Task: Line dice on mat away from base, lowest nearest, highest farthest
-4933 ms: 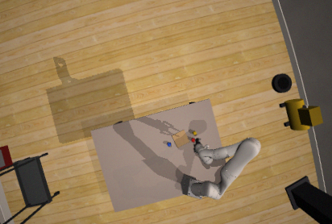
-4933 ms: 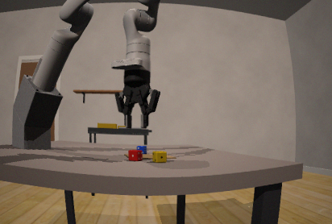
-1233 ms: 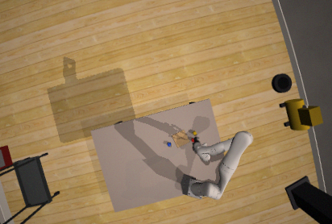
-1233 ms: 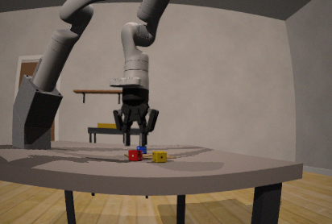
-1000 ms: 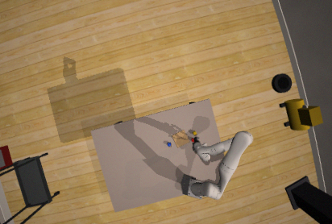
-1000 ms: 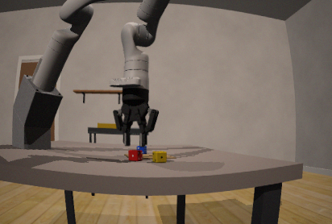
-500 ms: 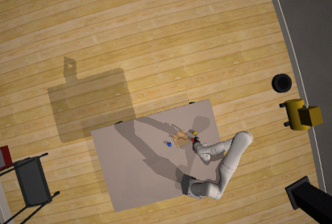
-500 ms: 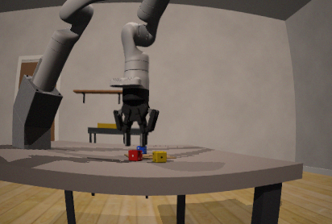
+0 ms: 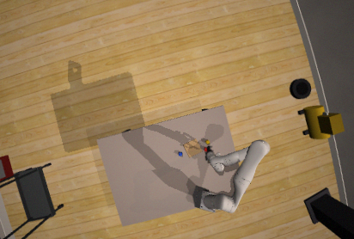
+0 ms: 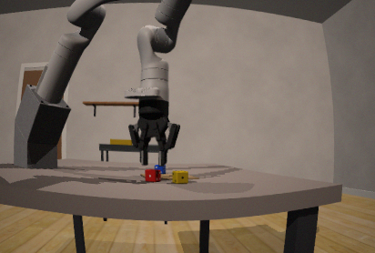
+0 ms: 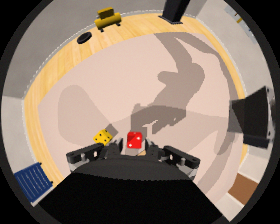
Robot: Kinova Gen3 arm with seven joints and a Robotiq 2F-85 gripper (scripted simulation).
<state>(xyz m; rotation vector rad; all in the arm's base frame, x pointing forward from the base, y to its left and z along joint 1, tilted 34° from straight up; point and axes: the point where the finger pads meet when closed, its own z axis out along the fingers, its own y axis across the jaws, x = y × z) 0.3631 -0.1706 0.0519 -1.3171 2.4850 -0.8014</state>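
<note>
Right now my hand is 40 mm above the red die. From my hand the other things lie so: yellow die (60 mm ahead, 40 mm to the right, 40 mm below); tan mat (60 mm ahead, 110 mm to the left, 60 mm below); blue die (70 mm ahead, 240 mm to the left, 40 mm below).
</note>
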